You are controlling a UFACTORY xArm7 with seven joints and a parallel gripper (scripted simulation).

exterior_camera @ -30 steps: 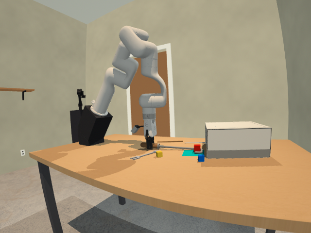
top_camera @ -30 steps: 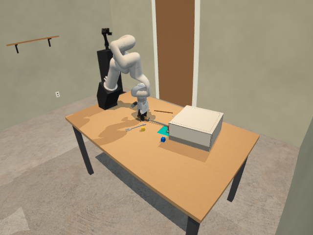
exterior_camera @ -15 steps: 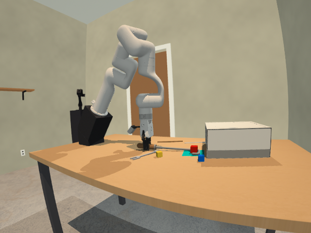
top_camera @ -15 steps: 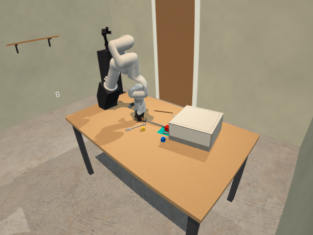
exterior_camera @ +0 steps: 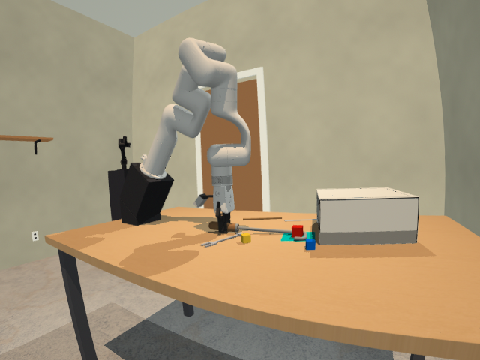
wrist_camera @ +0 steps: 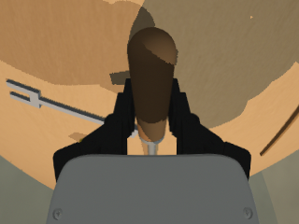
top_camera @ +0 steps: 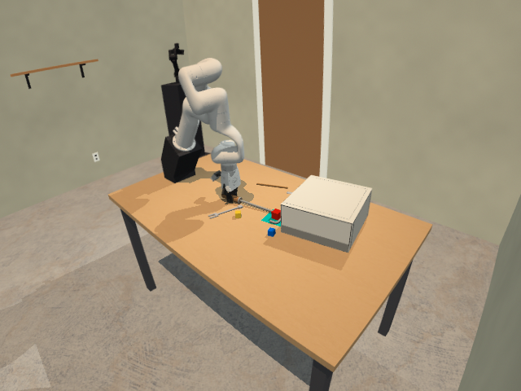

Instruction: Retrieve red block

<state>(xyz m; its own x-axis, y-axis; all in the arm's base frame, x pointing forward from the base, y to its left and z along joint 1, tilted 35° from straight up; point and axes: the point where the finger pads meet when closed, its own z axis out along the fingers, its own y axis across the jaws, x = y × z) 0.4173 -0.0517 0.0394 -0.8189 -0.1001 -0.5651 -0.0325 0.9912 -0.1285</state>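
My gripper is now 40 mm short of the grey fork-like tool, 90 mm to the left of it and 20 mm above it. The rest, counted from my hand: red block (270 mm ahead, 10 mm to the right, 10 mm below); yellow block (110 mm ahead, 90 mm to the right, 10 mm below); thin wooden stick (80 mm ahead, 230 mm to the left, 20 mm below).
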